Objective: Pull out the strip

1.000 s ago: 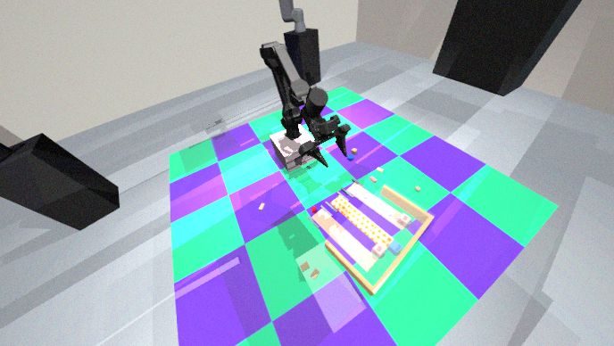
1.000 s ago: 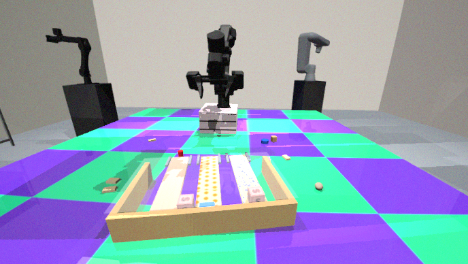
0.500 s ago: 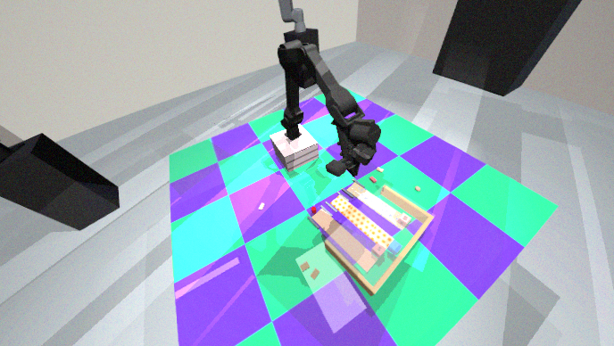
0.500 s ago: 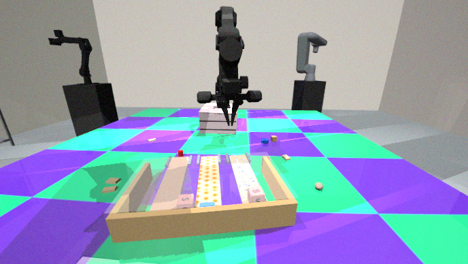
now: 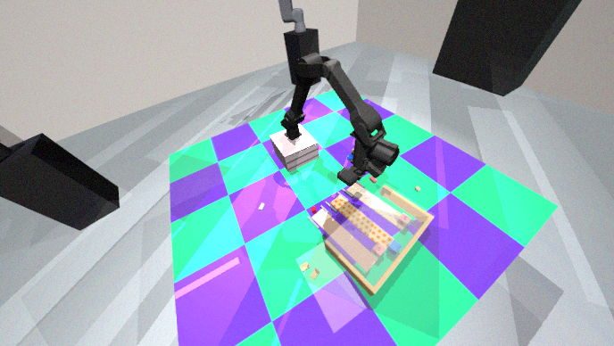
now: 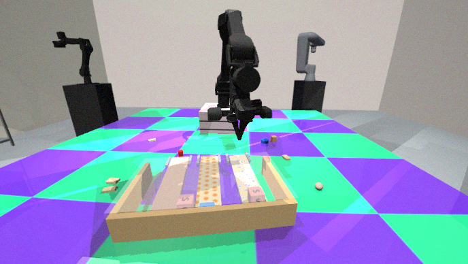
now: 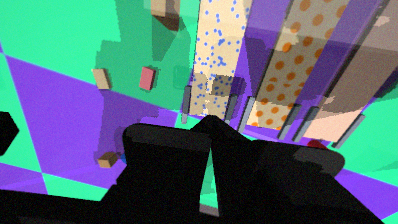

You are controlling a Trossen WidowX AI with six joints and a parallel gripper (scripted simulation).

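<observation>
Right now my gripper tip is 14 cm past the blue cylinder, 13 cm to the right of it and 7 cm above it.
</observation>
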